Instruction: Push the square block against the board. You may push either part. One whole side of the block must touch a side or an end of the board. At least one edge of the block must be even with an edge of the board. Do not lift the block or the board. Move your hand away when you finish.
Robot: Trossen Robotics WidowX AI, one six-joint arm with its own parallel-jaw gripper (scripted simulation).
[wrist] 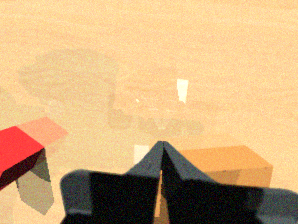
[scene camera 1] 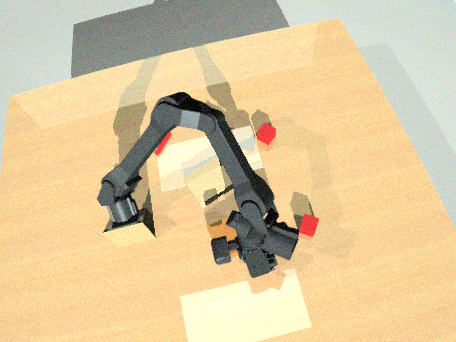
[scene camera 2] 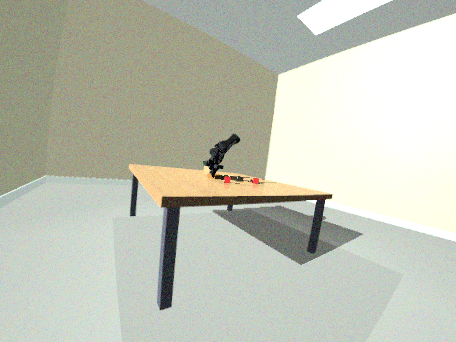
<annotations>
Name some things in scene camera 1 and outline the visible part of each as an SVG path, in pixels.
My gripper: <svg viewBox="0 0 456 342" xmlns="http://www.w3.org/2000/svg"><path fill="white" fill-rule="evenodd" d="M210 241L214 262L218 266L232 262L230 251L236 249L240 260L246 263L252 278L274 271L275 266L278 265L274 254L269 254L269 252L263 249L264 244L262 244L262 240L253 246L243 244L238 237L228 240L228 242L226 236L212 238Z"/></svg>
A pale tan board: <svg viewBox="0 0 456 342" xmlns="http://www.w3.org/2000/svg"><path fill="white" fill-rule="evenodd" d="M218 156L183 178L184 183L202 208L234 188Z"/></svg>
</annotations>
